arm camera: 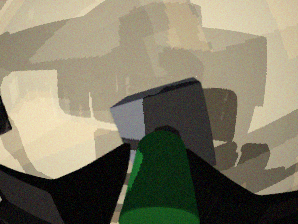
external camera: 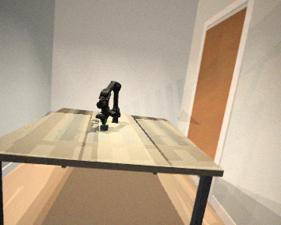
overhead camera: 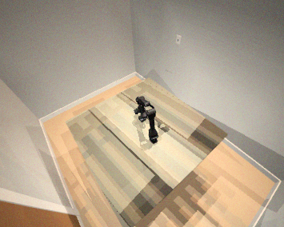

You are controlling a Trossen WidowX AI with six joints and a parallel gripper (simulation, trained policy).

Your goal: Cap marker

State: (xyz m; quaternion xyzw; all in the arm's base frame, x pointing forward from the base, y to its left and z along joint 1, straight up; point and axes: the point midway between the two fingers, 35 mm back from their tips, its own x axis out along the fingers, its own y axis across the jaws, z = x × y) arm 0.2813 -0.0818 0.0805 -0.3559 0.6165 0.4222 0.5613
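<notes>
My gripper tip is 1 cm short of the green cap and 3 cm below it. From my gripper tip the other things lie so: holder block 1 cm ahead, 3 cm below.
</notes>
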